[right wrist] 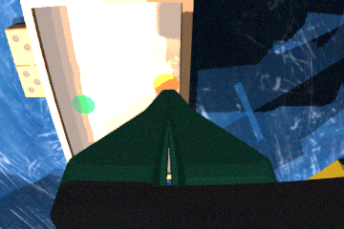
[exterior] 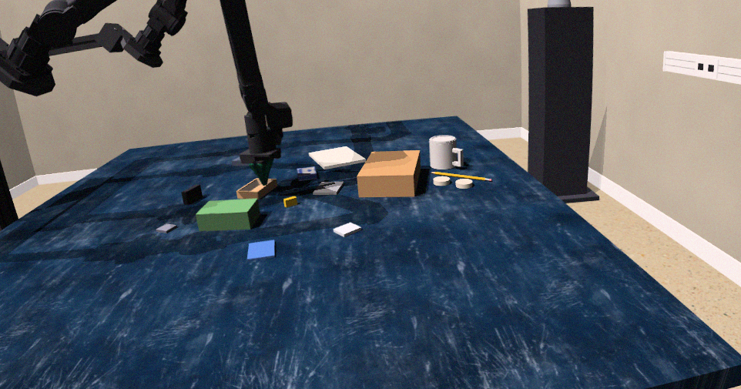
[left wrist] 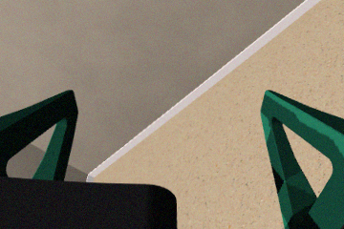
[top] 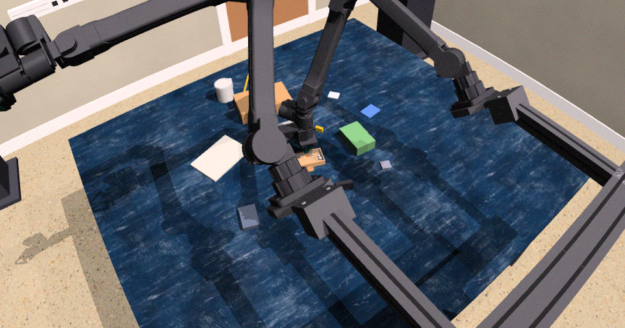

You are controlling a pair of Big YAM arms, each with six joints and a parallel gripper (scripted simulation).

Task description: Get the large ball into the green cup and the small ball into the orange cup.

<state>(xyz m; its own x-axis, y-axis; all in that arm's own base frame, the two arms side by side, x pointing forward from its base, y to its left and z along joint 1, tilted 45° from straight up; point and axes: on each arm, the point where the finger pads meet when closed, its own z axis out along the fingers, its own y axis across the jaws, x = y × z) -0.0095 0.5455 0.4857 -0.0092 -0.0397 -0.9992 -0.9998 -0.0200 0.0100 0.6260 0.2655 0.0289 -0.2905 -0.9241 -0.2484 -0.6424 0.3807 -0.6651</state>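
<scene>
Right now the yellow block is 9 cm ahead of my right hand, 12 cm to the right of it and 2 cm below it. Also, from my right hand: black block (21 cm behind, 3 cm to the right, 1 cm below); then green block (5 cm behind, 21 cm to the right, 1 cm below); then covered wooden puzzle (3 cm behind, 2 cm below).
</scene>
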